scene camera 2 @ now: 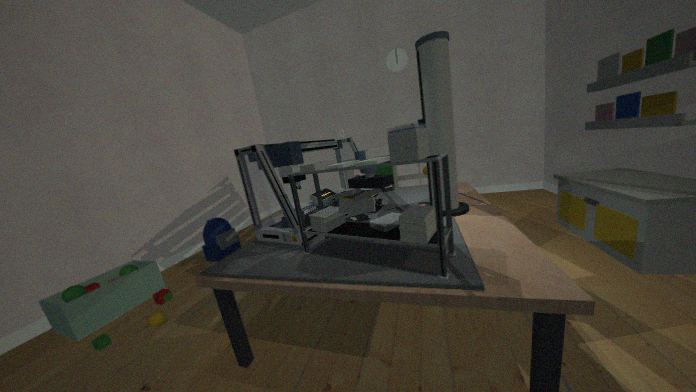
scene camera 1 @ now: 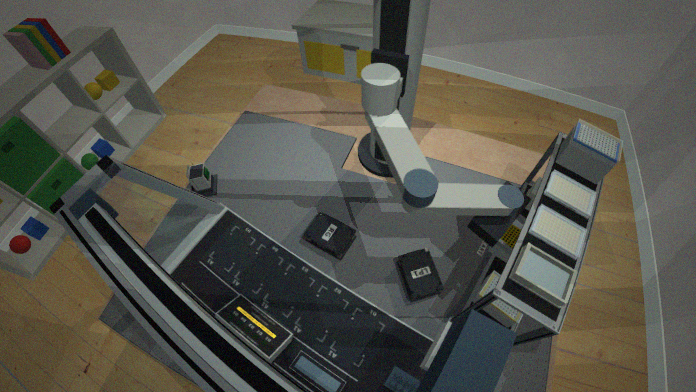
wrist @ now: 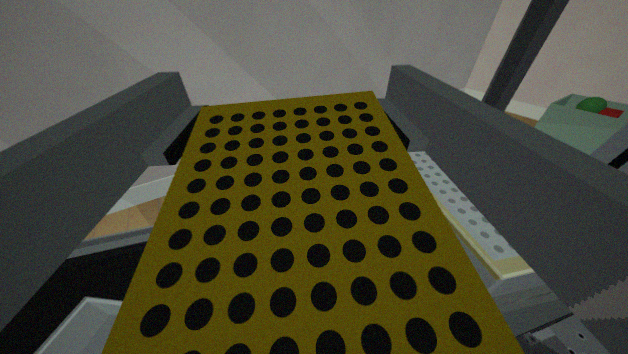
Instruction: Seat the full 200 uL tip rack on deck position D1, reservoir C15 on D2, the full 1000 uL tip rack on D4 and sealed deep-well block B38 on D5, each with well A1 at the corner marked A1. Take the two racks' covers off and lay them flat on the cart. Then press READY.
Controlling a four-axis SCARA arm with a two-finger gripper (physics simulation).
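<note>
My gripper is shut on a yellow-topped tip rack, which has rows of black holes. It holds the rack beside the shelf unit. On the unit's top shelf are a tall blue-rimmed tip rack, two pale plates and an open reservoir. A pale rack with a yellow edge sits lower. The deck with its position marks bears no labware. I cannot read which items are C15 and B38.
Two black blocks, marked RG and LP1, lie on the mat between arm and deck. A gantry frame spans the deck's near side. A blue housing stands beside the shelf unit. A small device stands at the left.
</note>
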